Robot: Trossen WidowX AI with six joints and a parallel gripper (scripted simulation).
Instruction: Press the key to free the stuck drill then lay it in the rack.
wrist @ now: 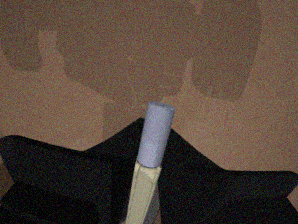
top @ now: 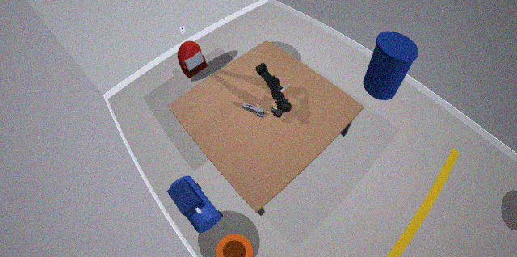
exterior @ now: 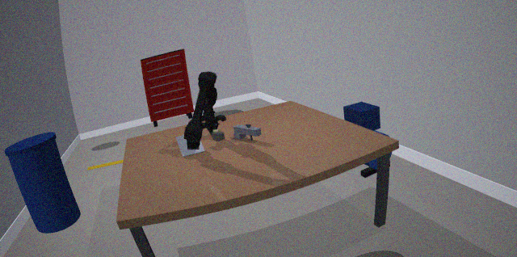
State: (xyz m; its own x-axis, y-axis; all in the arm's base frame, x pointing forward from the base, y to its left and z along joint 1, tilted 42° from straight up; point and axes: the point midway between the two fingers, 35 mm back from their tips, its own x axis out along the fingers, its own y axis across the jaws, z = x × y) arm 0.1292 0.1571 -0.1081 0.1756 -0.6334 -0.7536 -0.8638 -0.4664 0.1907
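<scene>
The dark-grey block lies 20 mm ahead of my gripper tip, 50 mm to the right of it and 10 mm above it. Also, from my gripper tip: key 180 mm ahead, 180 mm to the right, 40 mm above; light-grey block 170 mm ahead, 160 mm to the right, 30 mm above.
</scene>
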